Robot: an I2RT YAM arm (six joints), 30 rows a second.
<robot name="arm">
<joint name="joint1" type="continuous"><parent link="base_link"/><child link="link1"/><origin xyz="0.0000 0.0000 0.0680"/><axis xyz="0 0 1"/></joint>
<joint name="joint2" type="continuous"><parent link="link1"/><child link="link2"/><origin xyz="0.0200 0.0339 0.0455" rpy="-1.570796 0.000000 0.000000"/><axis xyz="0 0 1"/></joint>
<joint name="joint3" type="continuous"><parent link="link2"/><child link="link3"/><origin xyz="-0.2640 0.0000 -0.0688" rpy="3.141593 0.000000 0.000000"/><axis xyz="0 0 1"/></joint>
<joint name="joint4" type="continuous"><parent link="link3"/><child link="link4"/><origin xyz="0.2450 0.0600 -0.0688"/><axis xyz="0 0 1"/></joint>
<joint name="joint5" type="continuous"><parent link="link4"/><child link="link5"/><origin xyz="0.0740 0.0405 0.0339" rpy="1.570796 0.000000 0.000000"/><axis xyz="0 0 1"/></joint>
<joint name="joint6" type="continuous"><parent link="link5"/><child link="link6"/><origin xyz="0.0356 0.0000 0.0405" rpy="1.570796 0.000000 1.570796"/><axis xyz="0 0 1"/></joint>
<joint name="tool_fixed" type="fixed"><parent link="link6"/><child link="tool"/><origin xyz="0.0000 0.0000 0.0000" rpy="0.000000 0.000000 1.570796"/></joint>
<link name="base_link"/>
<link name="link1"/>
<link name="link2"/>
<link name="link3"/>
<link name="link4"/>
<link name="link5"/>
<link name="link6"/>
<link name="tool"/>
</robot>
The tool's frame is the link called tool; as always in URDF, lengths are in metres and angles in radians. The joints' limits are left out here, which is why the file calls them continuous.
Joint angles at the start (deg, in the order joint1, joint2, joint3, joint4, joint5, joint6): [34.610 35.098 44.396 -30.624 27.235 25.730]
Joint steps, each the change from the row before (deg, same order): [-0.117 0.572 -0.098 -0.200 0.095 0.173]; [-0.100 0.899 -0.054 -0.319 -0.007 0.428]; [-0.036 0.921 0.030 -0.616 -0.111 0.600]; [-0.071 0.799 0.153 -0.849 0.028 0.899]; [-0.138 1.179 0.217 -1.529 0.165 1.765]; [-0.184 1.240 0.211 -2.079 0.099 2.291]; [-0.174 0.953 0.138 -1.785 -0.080 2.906]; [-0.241 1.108 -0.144 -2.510 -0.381 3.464]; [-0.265 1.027 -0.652 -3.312 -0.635 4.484]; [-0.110 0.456 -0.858 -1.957 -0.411 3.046]
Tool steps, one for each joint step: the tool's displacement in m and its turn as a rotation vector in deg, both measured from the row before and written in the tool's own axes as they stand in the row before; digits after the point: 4 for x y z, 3 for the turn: [0.0015 0.0003 0.0025 0.529 0.625 -0.187]; [0.0019 0.0008 0.0035 0.582 0.993 -0.121]; [0.0021 0.0009 0.0033 0.534 1.239 -0.077]; [0.0015 0.0004 0.0026 0.700 1.151 0.242]; [0.0027 0.0002 0.0038 1.329 1.829 0.678]; [0.0035 -0.0003 0.0040 1.653 2.276 0.941]; [0.0030 -0.0005 0.0031 1.347 1.928 1.791]; [0.0055 -0.0016 0.0044 1.879 2.852 1.869]; [0.0085 -0.0036 0.0055 2.615 3.731 2.392]; [0.0066 -0.0033 0.0043 1.834 2.359 1.671]
